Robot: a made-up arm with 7 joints. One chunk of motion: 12 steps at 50 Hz.
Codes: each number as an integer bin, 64 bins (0 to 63) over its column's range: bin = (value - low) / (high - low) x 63, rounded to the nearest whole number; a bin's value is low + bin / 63 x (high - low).
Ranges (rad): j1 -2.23..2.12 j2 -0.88..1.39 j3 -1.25..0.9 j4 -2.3..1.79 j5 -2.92..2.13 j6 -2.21..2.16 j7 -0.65..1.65
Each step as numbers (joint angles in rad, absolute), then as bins.
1 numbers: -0.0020 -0.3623 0.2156 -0.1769 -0.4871 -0.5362 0.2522
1 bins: 32 14 43 33 30 24 25
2 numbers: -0.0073 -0.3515 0.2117 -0.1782 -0.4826 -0.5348 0.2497
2 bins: 32 15 43 33 30 24 25
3 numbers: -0.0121 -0.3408 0.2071 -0.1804 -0.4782 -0.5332 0.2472
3 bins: 32 15 43 33 30 24 25
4 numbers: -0.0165 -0.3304 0.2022 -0.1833 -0.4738 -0.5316 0.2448
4 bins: 32 15 43 33 31 24 25
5 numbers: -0.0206 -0.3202 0.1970 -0.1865 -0.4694 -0.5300 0.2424
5 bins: 32 16 42 33 31 24 24
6 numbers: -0.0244 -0.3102 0.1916 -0.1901 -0.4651 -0.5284 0.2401
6 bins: 32 16 42 32 31 24 24
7 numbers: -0.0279 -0.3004 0.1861 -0.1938 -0.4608 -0.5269 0.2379
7 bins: 32 16 42 32 31 24 24
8 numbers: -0.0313 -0.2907 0.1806 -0.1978 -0.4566 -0.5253 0.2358
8 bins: 32 16 42 32 31 24 24
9 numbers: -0.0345 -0.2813 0.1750 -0.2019 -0.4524 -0.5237 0.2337
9 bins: 32 17 42 32 31 24 24
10 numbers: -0.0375 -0.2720 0.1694 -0.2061 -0.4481 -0.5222 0.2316
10 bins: 32 17 42 32 31 24 24
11 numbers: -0.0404 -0.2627 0.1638 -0.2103 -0.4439 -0.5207 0.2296
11 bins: 32 17 41 32 31 24 24
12 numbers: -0.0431 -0.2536 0.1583 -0.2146 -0.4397 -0.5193 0.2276
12 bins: 32 17 41 32 31 24 24
